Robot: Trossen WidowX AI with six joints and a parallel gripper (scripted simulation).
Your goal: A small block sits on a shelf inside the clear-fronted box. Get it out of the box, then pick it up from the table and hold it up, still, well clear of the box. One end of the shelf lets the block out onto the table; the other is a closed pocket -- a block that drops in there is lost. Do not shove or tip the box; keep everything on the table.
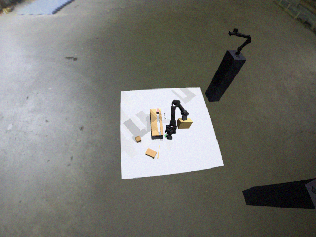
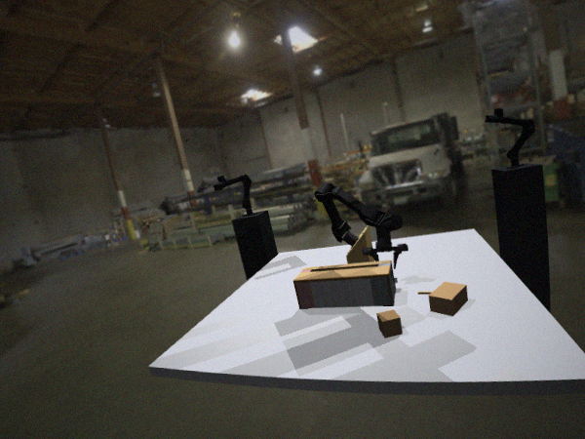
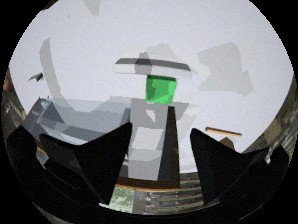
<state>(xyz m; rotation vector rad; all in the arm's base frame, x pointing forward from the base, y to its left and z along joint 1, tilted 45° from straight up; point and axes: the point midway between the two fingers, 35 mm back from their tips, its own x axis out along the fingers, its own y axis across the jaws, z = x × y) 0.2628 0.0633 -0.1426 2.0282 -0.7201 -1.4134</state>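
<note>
Right now my gripper tip is 10 mm past the green block and 60 mm above it. Also, from my gripper tip: tan box 50 mm ahead, 170 mm to the right, 10 mm below; flat tan block 220 mm ahead, 200 mm to the left, 40 mm below; thin stick 120 mm ahead, 190 mm to the left, 70 mm below.
</note>
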